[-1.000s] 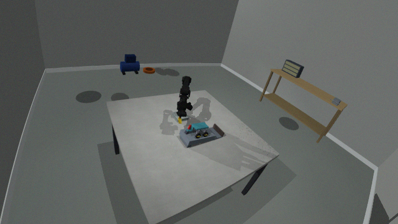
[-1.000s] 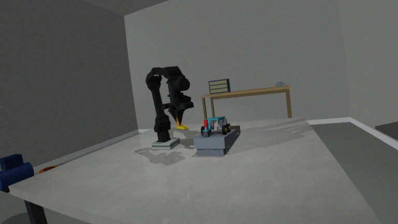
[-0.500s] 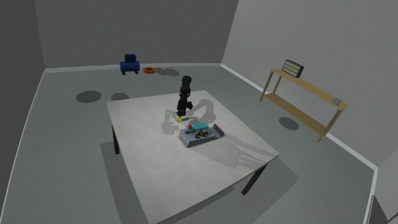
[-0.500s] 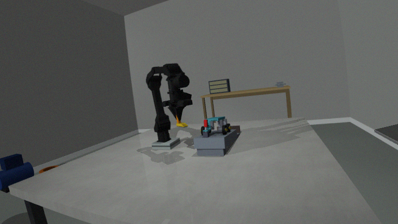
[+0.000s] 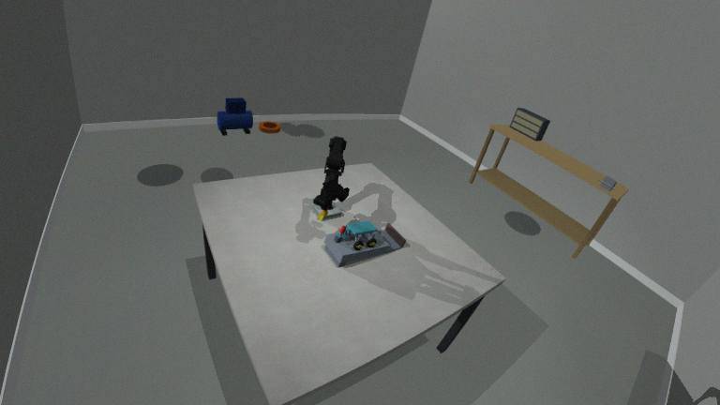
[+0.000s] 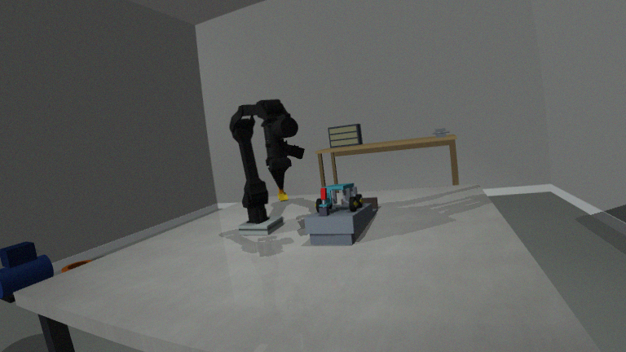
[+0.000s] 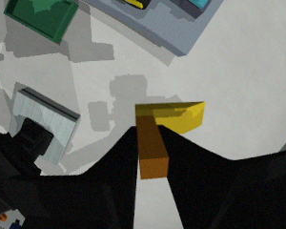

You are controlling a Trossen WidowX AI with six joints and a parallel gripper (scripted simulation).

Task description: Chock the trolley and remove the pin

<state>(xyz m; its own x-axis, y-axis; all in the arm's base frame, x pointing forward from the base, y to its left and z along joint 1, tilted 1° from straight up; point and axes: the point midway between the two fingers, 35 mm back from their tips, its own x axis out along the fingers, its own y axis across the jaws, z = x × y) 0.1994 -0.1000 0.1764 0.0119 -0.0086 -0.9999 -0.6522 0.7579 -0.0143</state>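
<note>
Right now my gripper tip is 1 cm short of the yellow chock, 2 cm to the left of it and 1 cm above it. Round my gripper tip: grey ramp: 14 cm ahead, 14 cm to the left, 13 cm below; then teal trolley: 14 cm ahead, 13 cm to the left, 6 cm below; then red-headed stop pin: 13 cm ahead, 3 cm to the left, 5 cm below.
</note>
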